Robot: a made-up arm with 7 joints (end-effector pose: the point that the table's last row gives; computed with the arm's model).
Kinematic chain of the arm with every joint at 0, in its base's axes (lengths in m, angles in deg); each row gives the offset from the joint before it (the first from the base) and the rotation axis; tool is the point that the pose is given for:
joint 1: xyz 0 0 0.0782 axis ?
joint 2: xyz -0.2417 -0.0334 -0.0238 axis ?
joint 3: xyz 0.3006 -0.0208 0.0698 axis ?
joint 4: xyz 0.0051 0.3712 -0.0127 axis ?
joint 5: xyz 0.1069 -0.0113 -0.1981 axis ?
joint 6: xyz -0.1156 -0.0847 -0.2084 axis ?
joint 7: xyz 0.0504 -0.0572 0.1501 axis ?
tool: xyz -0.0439 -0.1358 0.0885
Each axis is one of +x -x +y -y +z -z.
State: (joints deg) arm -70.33 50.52 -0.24 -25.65 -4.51 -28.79 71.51
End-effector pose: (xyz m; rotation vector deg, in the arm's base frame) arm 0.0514 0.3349 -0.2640 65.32 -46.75 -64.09
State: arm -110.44 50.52 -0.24 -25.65 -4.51 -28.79 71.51
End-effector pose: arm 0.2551 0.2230 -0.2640 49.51 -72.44 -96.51
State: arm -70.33 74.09 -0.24 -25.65 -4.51 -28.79 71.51
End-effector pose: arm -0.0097 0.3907 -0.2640 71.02 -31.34 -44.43
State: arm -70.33 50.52 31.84 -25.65 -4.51 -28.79 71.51
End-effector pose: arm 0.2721 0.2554 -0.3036 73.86 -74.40 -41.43
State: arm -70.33 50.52 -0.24 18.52 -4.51 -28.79 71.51
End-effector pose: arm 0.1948 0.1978 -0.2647 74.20 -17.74 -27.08
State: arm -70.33 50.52 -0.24 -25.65 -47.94 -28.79 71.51
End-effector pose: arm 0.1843 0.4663 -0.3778 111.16 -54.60 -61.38
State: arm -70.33 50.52 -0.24 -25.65 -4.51 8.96 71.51
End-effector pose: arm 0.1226 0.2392 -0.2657 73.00 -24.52 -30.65
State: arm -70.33 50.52 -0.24 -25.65 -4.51 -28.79 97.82
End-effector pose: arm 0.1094 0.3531 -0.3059 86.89 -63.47 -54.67
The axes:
joint 1: +z
joint 2: +z
joint 3: -y
joint 4: +z
joint 5: -x
joint 6: +z
joint 7: +x

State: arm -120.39 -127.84 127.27 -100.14 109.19 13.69 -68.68
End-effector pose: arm -0.3360 0.4211 0.3073 -47.95 -14.28 39.89
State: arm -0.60 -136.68 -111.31 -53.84 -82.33 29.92 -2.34
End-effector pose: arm -0.0008 -0.1209 0.2923 -64.03 -1.97 147.42
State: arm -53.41 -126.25 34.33 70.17 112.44 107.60 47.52
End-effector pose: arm -0.6930 -0.3284 0.0832 56.59 130.60 -73.14
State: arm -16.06 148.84 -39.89 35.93 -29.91 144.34 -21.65
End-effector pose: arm -0.7102 -0.0240 -0.0186 -65.16 -34.84 -60.03
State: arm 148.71 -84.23 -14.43 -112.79 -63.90 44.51 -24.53
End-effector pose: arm -0.0515 0.0782 -0.1601 7.77 -38.48 -8.87
